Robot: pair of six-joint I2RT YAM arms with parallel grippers.
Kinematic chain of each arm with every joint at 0, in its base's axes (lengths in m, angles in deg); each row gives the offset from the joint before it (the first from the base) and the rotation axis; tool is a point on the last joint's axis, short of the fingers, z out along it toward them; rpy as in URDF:
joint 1: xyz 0 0 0.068 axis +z
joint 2: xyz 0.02 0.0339 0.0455 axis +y
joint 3: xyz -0.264 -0.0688 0 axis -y
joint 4: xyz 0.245 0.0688 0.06 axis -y
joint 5: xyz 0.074 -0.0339 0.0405 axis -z
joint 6: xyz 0.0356 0 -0.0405 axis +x
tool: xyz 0 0 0 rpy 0 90 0
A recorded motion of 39 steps. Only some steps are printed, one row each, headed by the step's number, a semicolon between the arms.
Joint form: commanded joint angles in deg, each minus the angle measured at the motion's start. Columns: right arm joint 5, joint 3, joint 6, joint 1, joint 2, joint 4; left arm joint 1, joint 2, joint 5, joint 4, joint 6, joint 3.
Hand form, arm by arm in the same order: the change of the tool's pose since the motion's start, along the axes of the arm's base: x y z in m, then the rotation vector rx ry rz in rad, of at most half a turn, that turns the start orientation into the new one. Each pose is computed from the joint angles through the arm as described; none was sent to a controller.
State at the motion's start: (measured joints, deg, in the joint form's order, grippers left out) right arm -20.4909 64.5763 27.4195 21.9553 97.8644 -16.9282; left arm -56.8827 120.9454 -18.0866 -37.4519 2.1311 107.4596
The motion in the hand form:
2: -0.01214 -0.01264 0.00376 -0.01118 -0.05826 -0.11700; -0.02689 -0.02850 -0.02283 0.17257 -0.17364 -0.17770
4: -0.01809 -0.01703 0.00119 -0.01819 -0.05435 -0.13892; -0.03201 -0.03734 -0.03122 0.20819 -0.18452 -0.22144
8: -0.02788 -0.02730 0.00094 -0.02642 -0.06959 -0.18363; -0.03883 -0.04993 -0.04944 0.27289 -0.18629 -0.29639
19: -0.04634 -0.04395 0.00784 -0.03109 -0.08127 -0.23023; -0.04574 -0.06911 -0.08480 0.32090 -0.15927 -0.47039
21: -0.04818 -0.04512 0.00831 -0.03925 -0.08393 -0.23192; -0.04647 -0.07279 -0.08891 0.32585 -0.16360 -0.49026
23: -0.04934 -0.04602 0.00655 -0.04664 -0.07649 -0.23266; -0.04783 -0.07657 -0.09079 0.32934 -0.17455 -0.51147
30: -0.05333 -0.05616 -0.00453 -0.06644 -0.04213 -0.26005; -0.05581 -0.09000 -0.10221 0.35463 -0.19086 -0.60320
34: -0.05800 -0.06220 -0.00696 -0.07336 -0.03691 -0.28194; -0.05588 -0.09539 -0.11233 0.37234 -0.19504 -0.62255
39: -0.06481 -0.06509 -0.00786 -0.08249 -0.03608 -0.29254; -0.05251 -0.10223 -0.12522 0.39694 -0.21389 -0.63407
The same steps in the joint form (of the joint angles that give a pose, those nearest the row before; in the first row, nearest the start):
2: 5.39 -5.26 3.46 -0.66 -4.66 4.52; -4.98 2.34 -7.11 6.23 13.68 -2.27
4: 6.27 -7.18 4.06 -0.90 -5.98 4.93; -6.01 4.04 -7.43 6.26 15.92 -1.30
8: 7.97 -10.46 4.78 -1.78 -8.96 6.04; -7.36 7.17 -7.29 5.86 19.50 0.17
19: 9.02 -14.40 5.21 -3.41 -14.85 4.75; -8.66 12.54 -2.14 7.57 26.23 1.86
21: 9.41 -14.68 4.91 -3.47 -15.36 4.41; -8.88 13.46 -1.81 7.93 27.18 2.51
23: 9.54 -14.97 4.76 -3.54 -15.42 4.04; -9.17 14.13 -1.63 8.38 28.34 3.15
30: 9.70 -17.15 4.66 -5.16 -15.65 3.77; -10.47 17.02 -0.22 8.62 32.40 5.71
34: 10.17 -18.61 4.83 -5.99 -16.83 3.70; -10.70 19.04 -0.32 8.78 33.56 7.13
39: 10.85 -20.06 4.92 -6.09 -18.45 3.31; -10.71 21.91 -1.18 9.46 35.24 9.36

